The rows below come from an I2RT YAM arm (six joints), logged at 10 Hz.
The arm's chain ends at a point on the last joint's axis. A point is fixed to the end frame.
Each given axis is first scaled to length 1.
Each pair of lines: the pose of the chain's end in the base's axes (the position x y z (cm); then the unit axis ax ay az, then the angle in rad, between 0 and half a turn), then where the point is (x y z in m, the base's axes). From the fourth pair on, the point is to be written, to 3 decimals.
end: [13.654 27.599 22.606 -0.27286 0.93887 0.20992 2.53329]
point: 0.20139 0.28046 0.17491
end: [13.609 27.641 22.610 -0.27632 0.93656 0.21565 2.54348]
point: 0.20038 0.28199 0.17435
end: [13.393 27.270 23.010 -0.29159 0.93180 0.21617 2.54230]
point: 0.19852 0.27984 0.17893
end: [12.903 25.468 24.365 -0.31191 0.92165 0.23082 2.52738]
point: 0.194 0.266 0.194
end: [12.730 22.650 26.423 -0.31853 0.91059 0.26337 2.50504]
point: 0.193 0.243 0.216
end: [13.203 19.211 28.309 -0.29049 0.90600 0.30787 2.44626]
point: 0.199 0.211 0.238
